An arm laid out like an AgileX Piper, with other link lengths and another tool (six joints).
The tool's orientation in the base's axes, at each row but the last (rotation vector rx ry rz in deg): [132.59, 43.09, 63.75]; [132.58, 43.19, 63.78]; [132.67, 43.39, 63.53]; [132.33, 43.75, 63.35]
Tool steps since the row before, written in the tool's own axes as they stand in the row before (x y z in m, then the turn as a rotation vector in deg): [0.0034, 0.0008, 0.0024, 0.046, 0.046, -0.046]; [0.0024, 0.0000, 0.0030, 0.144, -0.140, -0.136]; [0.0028, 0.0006, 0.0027, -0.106, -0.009, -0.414]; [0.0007, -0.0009, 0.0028, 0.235, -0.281, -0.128]
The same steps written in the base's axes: [0.0039, 0.0012, 0.0010, 0.000, 0.003, 0.080]; [0.0037, 0.0011, -0.0004, -0.073, 0.220, 0.071]; [0.0038, 0.0009, 0.0004, -0.391, 0.007, 0.172]; [0.0024, 0.0007, -0.0018, -0.059, 0.382, 0.029]
